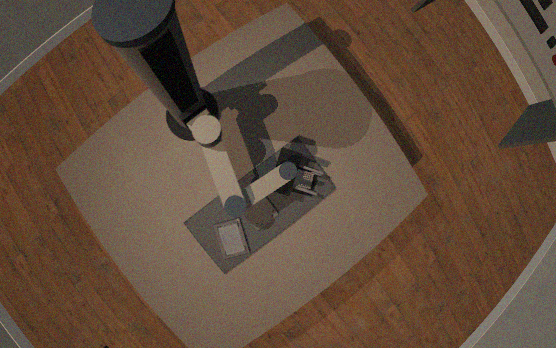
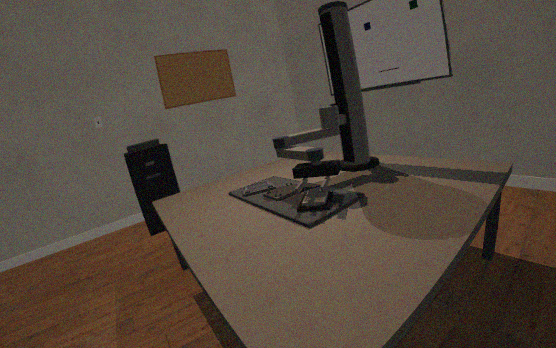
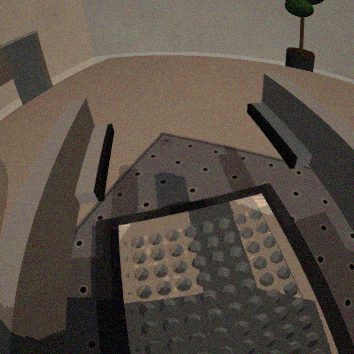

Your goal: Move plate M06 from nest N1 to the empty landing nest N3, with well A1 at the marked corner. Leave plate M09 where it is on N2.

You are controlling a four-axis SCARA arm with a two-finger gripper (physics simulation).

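Observation:
My gripper (image 1: 306, 181) (image 2: 315, 185) (image 3: 179, 99) is open and empty. Its two fingers stand apart above a plate at the right end of the grey deck. This pale plate with rows of wells (image 1: 305, 178) (image 2: 316, 199) (image 3: 215, 282) lies in a dark-rimmed nest (image 3: 180, 206), partly in shadow. Its label and the A1 corner cannot be read. A second pale plate (image 1: 232, 238) (image 2: 257, 188) sits in the nest at the deck's other end. Between them is a nest (image 1: 261, 216) (image 2: 281, 190) with no plate on it, shaded. I cannot tell which plate is M06.
The grey deck (image 1: 200, 225) (image 2: 292, 211) (image 3: 200, 151) lies on the table (image 1: 125, 200) (image 2: 300, 270). The arm's column (image 1: 160, 65) (image 2: 347, 85) stands behind it. The forearm (image 1: 272, 184) (image 2: 300, 152) reaches over the deck. Shadows cross the table and deck.

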